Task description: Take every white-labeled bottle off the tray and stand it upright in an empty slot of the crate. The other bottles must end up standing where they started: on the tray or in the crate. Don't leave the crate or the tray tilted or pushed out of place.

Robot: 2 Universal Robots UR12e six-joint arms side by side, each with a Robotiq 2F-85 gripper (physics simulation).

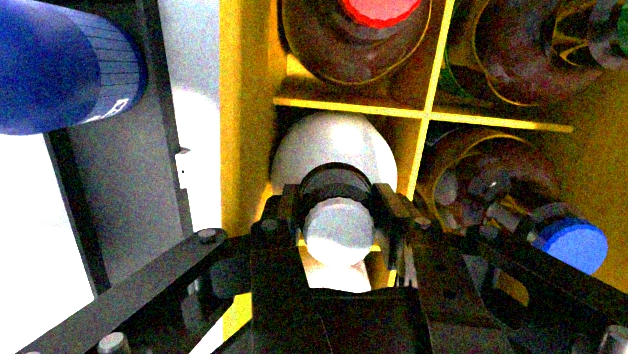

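The white-labeled bottle [330, 142] with the pale cap is upright in a left-column slot of the yellow crate [239, 125], next to the slot of the red-capped bottle. My left gripper [335, 202] is shut on its dark neck, just below the cap. Whether its base touches the crate floor is hidden. A blue bottle [55, 70] stands on the dark tray [130, 175] at the left. My right gripper does not show.
In the crate, a brown bottle with a red cap [382, 7], another brown bottle [525, 55] at the upper right and a brown bottle with a blue cap [575, 245] fill nearby slots. Thin yellow dividers [350, 106] stand between them. The crate's left wall is close beside the left finger.
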